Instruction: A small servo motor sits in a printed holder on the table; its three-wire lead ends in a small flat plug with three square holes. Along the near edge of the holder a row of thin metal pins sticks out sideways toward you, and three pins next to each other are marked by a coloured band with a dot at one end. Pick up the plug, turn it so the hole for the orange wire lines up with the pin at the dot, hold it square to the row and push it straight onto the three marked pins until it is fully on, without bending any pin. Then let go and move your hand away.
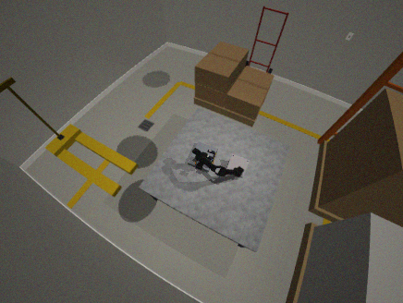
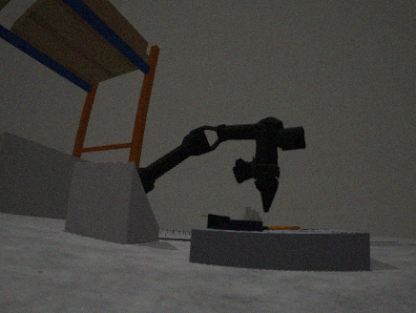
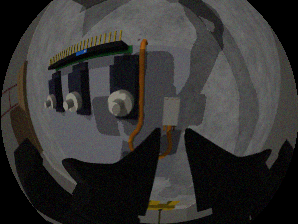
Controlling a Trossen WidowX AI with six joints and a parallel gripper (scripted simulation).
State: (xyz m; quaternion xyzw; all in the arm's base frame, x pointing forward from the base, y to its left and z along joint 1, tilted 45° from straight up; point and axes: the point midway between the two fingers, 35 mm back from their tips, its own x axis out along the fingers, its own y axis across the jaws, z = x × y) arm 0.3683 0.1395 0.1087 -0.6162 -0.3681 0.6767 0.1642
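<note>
Right now my gripper tip is 6 cm past the blue band, 12 cm to the left of it and 2 cm above it. From my gripper tip the other things lie so: grey platform (10 cm ahead, 11 cm to the right, 7 cm below).
</note>
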